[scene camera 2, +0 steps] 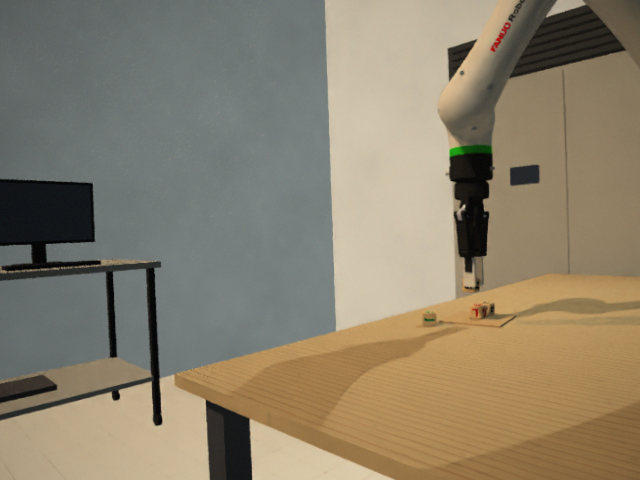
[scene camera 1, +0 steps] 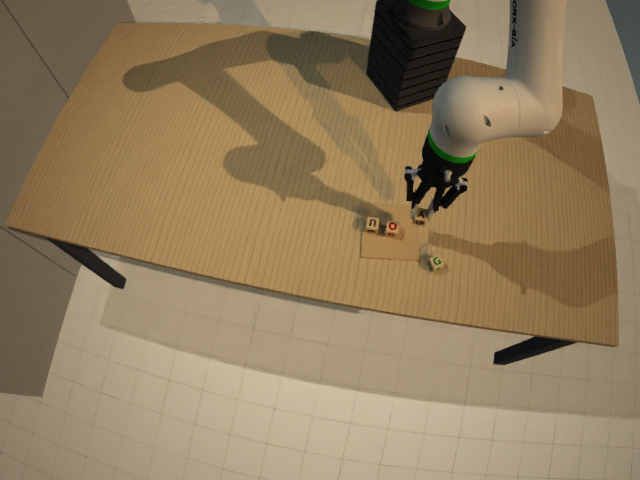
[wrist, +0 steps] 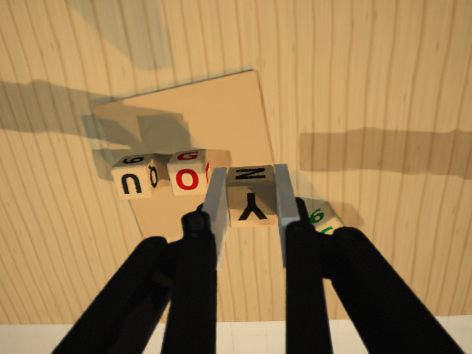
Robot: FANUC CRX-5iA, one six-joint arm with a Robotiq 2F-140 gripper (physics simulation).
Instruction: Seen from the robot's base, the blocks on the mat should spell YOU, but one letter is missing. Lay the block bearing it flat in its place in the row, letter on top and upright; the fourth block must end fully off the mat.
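My gripper point(scene camera 1: 421, 210) point(scene camera 2: 471, 281) point(wrist: 251, 185) is shut on the Y block point(scene camera 1: 419, 217) point(wrist: 252, 207) and holds it in the air, above the level of the row. A black Y is on its top face, turned the same way as the black U in the wrist view; a black N is on a side face. The red O block point(scene camera 1: 392, 228) point(wrist: 188, 176) and the black U block point(scene camera 1: 371, 224) point(wrist: 133, 180) sit apart on the mat point(scene camera 1: 390, 250) point(scene camera 2: 497, 322) point(wrist: 225, 112). The green G block point(scene camera 1: 436, 262) point(scene camera 2: 429, 319) point(wrist: 320, 218) lies on the table, off the mat.
The wooden table point(scene camera 1: 180, 206) point(scene camera 2: 392, 382) carries the dark ribbed robot pedestal point(scene camera 1: 413, 62) at its back. A monitor point(scene camera 2: 46, 211) stands on a separate cart point(scene camera 2: 150, 335) in scene camera 2.
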